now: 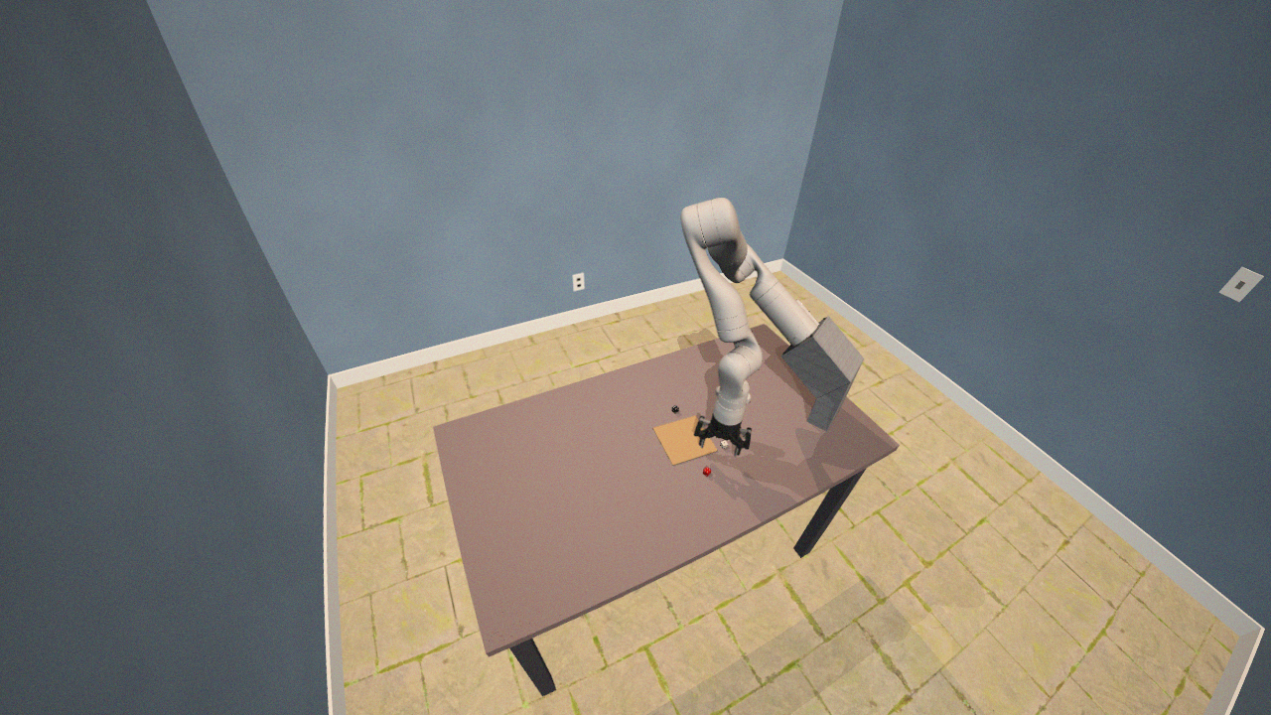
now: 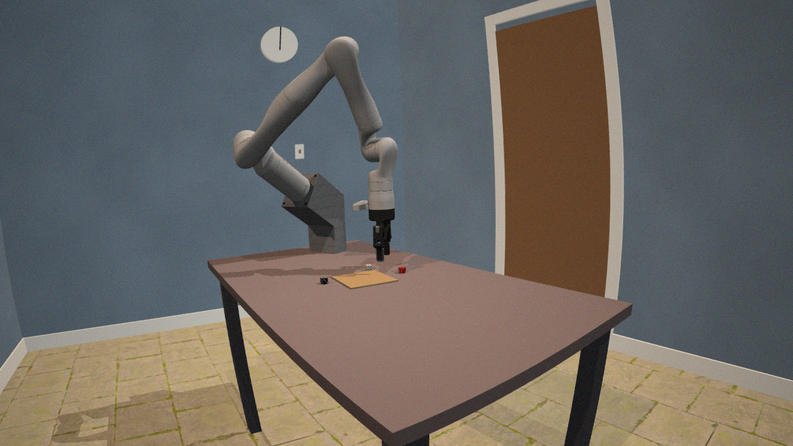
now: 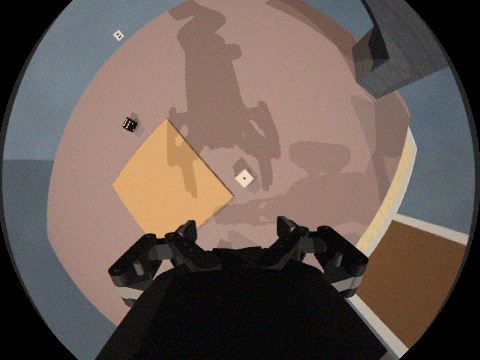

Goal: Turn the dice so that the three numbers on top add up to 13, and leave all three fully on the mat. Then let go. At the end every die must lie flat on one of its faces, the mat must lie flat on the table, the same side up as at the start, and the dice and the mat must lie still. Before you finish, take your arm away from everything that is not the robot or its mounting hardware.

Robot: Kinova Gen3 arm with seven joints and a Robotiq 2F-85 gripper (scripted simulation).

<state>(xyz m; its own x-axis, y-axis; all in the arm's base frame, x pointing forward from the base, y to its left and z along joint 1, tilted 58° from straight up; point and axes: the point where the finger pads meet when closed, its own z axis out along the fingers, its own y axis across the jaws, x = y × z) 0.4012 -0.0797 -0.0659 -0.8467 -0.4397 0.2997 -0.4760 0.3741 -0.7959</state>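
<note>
Right now my hand is 6 cm short of the red die, 4 cm above it and 1 cm to the right of it. The rest, counted from my hand: tan mat (11 cm to the right, 4 cm below, 2 cm ahead).
</note>
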